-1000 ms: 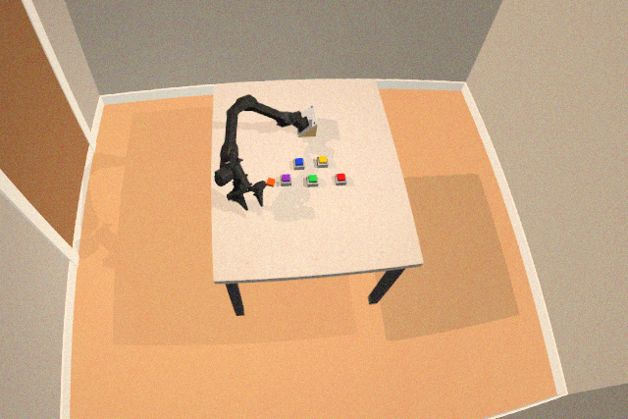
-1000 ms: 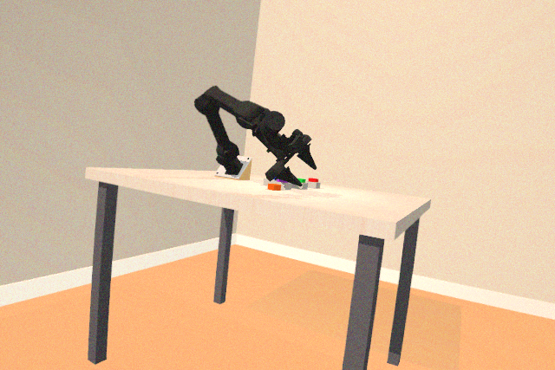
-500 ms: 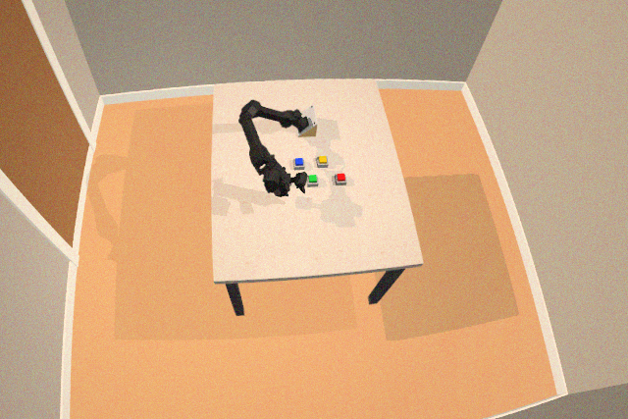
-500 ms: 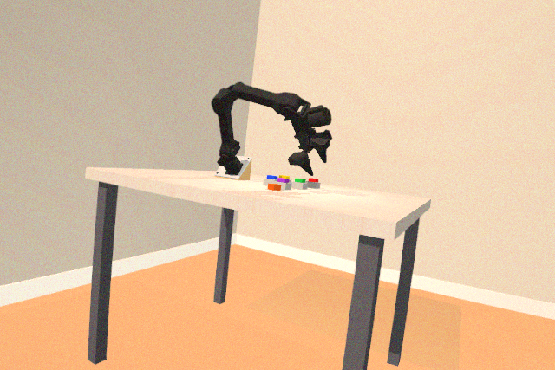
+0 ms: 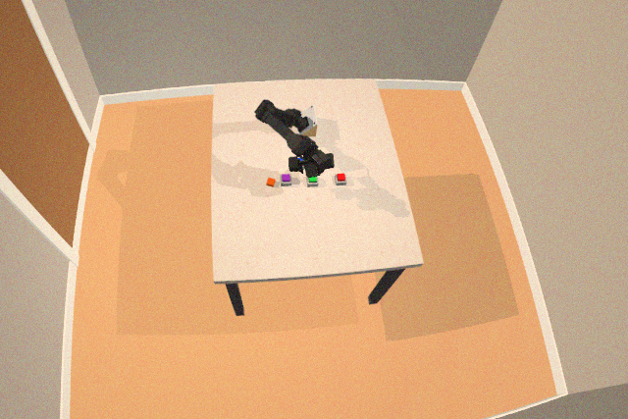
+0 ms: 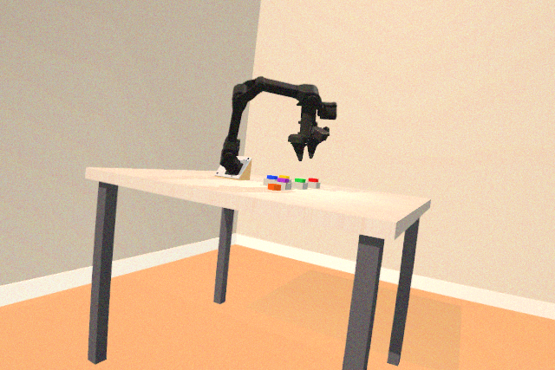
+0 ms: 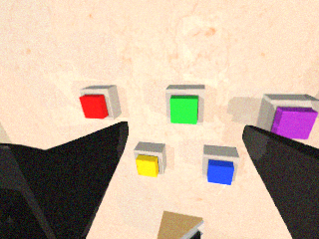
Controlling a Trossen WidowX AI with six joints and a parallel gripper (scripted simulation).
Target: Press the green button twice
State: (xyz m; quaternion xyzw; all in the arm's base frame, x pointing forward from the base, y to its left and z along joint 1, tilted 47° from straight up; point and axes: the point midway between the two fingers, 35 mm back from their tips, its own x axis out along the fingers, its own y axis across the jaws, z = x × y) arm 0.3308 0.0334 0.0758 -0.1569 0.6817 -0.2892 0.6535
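My gripper tip is 80 mm above the green button, 20 mm past it and 10 mm to the right of it. Round my gripper tip: purple button: 110 mm to the right, 90 mm below, 40 mm behind; red button: 140 mm to the left, 80 mm below; orange block: 180 mm to the right, 100 mm below, 40 mm behind.
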